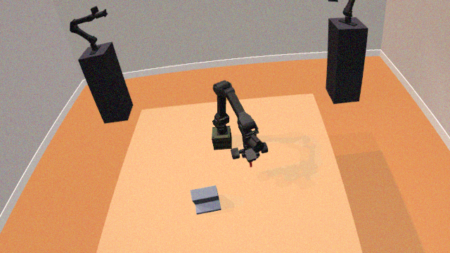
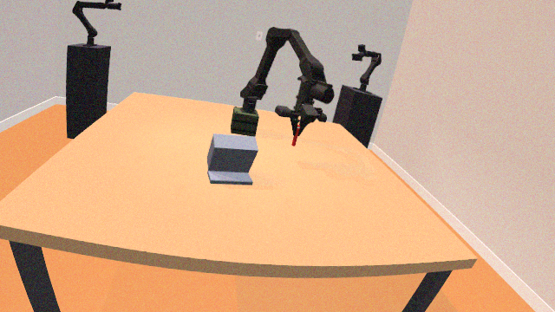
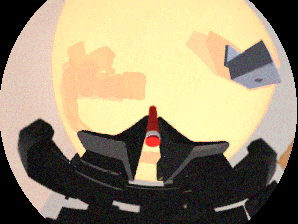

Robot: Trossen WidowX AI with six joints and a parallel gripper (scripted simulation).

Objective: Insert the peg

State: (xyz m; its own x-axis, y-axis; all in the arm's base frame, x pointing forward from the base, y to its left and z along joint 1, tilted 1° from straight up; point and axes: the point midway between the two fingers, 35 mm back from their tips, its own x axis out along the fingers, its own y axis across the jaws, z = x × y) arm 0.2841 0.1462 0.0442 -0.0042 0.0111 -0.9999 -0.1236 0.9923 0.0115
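The grey-blue sloped panel lies 25 cm to the right of my gripper tip, 17 cm ahead of it and 3 cm below it. Round my gripper tip: red peg 2 cm above; then flat foot 24 cm to the right, 20 cm ahead, 10 cm below.
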